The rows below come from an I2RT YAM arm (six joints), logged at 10 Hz.
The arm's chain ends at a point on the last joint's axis. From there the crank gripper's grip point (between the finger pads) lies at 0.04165 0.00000 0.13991 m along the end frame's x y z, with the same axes.
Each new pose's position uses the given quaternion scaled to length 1; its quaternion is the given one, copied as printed.
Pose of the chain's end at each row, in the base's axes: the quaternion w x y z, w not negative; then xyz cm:
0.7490 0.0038 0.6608 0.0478 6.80 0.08 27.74
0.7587 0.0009 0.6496 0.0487 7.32 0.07 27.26
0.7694 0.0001 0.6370 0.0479 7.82 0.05 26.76
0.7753 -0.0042 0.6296 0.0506 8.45 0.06 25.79
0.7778 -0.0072 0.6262 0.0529 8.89 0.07 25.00
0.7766 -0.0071 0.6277 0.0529 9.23 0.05 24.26
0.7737 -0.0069 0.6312 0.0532 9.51 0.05 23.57
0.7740 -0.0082 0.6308 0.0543 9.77 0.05 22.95
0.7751 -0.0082 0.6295 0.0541 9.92 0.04 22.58
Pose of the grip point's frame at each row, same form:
0.7490 0.0038 0.6608 0.0478 21.16 1.20 25.39
0.7587 0.0009 0.6496 0.0487 21.74 1.25 25.34
0.7694 0.0001 0.6370 0.0479 22.30 1.21 25.31
0.7753 -0.0042 0.6296 0.0506 22.94 1.35 24.62
0.7778 -0.0072 0.6262 0.0529 23.38 1.46 23.96
0.7766 -0.0071 0.6277 0.0529 23.72 1.44 23.16
0.7737 -0.0069 0.6312 0.0532 23.99 1.45 22.34
0.7740 -0.0082 0.6308 0.0543 24.25 1.49 21.73
0.7751 -0.0082 0.6295 0.0541 24.40 1.48 21.41

